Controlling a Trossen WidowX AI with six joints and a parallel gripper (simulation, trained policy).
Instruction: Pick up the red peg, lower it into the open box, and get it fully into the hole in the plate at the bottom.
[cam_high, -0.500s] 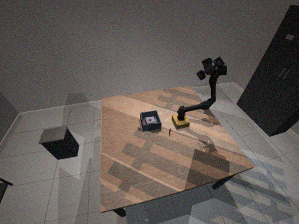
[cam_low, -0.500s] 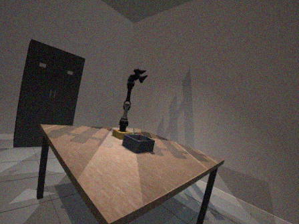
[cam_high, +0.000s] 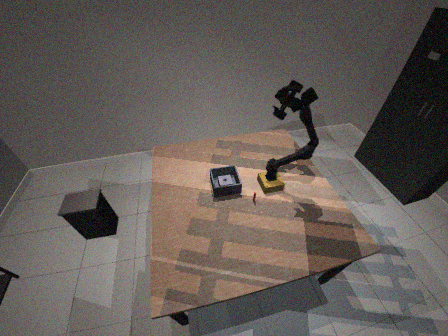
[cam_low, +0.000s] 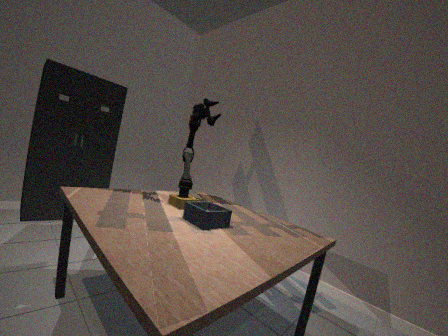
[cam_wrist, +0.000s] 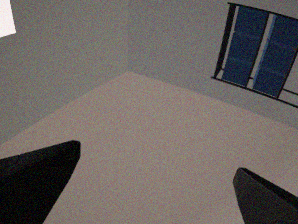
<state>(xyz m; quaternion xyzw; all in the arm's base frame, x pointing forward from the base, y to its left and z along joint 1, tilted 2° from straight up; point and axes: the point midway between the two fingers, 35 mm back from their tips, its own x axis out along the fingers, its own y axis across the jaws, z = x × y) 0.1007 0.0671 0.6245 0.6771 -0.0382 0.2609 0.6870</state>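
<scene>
Now: the red peg 670 mm below my gripper tip, 60 mm ahead of it and 40 mm to the left of it. Round my gripper tip: dark blue-grey box (680 mm below, 210 mm ahead, 140 mm to the right); plate (660 mm below, 210 mm ahead, 140 mm to the right).
</scene>
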